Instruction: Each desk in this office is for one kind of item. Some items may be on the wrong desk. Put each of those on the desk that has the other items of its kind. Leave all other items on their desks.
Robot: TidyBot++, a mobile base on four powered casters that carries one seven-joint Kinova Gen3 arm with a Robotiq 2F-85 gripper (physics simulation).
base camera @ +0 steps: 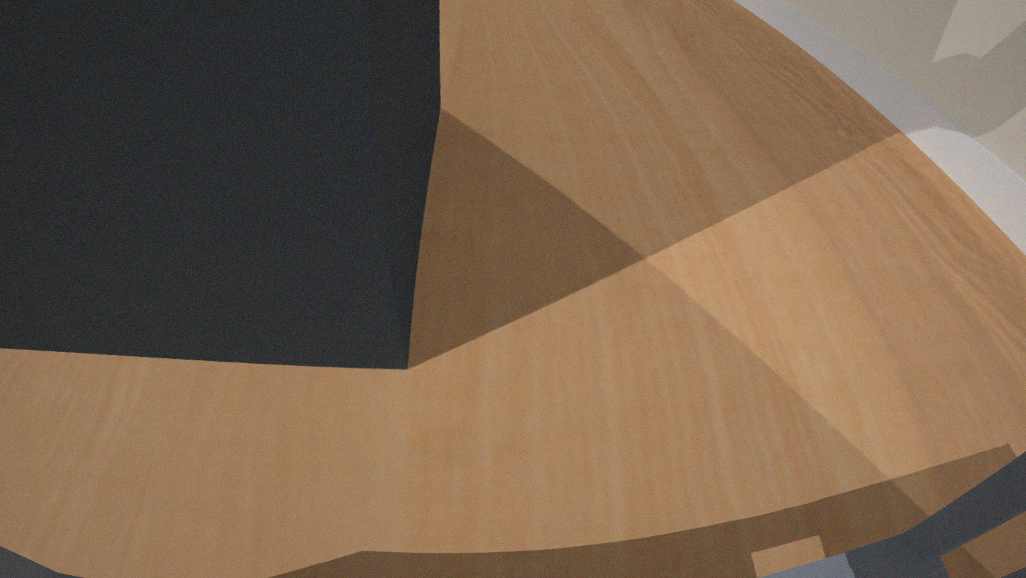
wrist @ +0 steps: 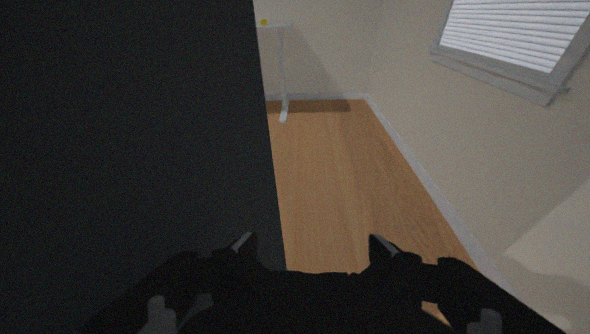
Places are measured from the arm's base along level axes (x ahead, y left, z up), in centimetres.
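Where they show: gripper, fingertip midpoint: (wrist: 311,246).
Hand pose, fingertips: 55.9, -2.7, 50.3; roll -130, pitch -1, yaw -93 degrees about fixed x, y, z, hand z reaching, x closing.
Note:
After its pixels a point has its place, as x, y, z.
My gripper (wrist: 311,246) @(55.9, -2.7, 50.3) is open and empty at the bottom of the wrist view, with floor and part of a dark panel beyond its fingertips. A pale desk (wrist: 283,75) @(295.4, 15.8, 5.8) stands far off at the top of the wrist view, partly hidden behind the dark panel. A small yellow item (wrist: 264,22) @(296.2, 31.9, 57.7) is on its top, too small to tell what it is. The other desks and items do not show in either view.
A tall dark panel or block (base camera: 208,179) @(37.9, 17.0, -20.8) (wrist: 130,125) @(55.0, 4.9, 61.1) fills the left side of both views, close by. A wall with a white baseboard (wrist: 418,165) @(168.2, -93.2, -31.8) runs along the right. A window with blinds (wrist: 515,32) @(145.6, -93.3, 56.6) is at the upper right.

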